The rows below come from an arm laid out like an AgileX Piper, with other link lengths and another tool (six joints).
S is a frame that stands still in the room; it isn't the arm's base.
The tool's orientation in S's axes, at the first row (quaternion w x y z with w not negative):
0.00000, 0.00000, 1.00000, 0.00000
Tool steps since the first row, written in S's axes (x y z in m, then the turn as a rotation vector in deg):
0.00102, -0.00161, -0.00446, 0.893, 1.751, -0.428
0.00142, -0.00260, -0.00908, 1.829, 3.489, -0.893
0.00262, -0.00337, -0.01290, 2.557, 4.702, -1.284
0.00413, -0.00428, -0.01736, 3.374, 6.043, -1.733
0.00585, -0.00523, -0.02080, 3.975, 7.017, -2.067
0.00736, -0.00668, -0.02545, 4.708, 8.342, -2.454
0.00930, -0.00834, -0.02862, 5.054, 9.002, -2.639
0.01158, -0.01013, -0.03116, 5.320, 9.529, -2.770
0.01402, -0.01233, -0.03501, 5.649, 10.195, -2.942
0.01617, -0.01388, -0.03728, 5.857, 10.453, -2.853
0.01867, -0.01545, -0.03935, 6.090, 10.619, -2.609
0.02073, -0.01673, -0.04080, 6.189, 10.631, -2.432
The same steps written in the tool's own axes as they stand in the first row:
-0.00102, -0.00161, 0.00446, -0.893, 1.751, 0.428
-0.00142, -0.00260, 0.00908, -1.829, 3.489, 0.893
-0.00262, -0.00337, 0.01290, -2.557, 4.702, 1.284
-0.00413, -0.00428, 0.01736, -3.374, 6.043, 1.733
-0.00585, -0.00523, 0.02080, -3.975, 7.017, 2.067
-0.00736, -0.00668, 0.02545, -4.708, 8.342, 2.454
-0.00930, -0.00834, 0.02862, -5.054, 9.002, 2.639
-0.01158, -0.01013, 0.03116, -5.320, 9.529, 2.770
-0.01402, -0.01233, 0.03501, -5.649, 10.195, 2.942
-0.01617, -0.01388, 0.03728, -5.857, 10.453, 2.853
-0.01867, -0.01545, 0.03935, -6.090, 10.619, 2.609
-0.02073, -0.01673, 0.04080, -6.189, 10.631, 2.432

